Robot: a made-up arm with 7 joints.
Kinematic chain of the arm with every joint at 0, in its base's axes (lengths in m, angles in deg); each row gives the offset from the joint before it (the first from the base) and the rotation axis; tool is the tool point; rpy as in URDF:
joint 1: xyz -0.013 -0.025 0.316 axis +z
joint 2: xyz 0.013 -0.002 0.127 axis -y
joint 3: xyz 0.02 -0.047 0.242 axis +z
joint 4: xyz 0 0.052 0.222 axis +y
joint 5: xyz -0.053 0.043 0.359 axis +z
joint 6: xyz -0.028 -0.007 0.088 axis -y
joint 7: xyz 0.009 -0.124 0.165 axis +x
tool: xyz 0 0.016 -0.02 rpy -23.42 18.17 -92.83
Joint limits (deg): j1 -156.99..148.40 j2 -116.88..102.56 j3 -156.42..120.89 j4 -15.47..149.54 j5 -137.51..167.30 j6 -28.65..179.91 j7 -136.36..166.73
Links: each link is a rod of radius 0.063 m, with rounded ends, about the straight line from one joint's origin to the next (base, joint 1, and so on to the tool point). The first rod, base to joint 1, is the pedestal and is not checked.
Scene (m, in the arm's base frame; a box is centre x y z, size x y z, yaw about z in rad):
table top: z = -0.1
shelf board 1: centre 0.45 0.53 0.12 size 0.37 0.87 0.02 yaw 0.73
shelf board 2: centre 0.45 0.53 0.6 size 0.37 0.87 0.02 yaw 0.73
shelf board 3: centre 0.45 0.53 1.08 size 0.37 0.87 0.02 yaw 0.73
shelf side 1: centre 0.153 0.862 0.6 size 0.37 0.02 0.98 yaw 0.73
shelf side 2: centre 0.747 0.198 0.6 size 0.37 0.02 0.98 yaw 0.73
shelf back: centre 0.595 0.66 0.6 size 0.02 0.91 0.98 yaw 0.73
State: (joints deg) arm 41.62 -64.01 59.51 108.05 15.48 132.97 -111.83
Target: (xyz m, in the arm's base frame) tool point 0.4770 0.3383 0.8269
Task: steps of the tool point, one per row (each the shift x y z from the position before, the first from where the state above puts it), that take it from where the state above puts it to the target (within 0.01 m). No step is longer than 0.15 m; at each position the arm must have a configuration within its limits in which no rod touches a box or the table.
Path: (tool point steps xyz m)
1: -0.1198 -0.0733 -0.0062
2: -0.0753 -0.1015 0.0061
3: 0.1007 -0.0119 0.0999
4: 0.0718 -0.0540 0.1116
5: 0.0251 -0.0799 0.1126
6: -0.0296 -0.0821 0.1022
7: 0.0790 0.0612 0.0158
8: 0.0750 0.0676 0.0006
9: 0.0697 0.0715 -0.0164

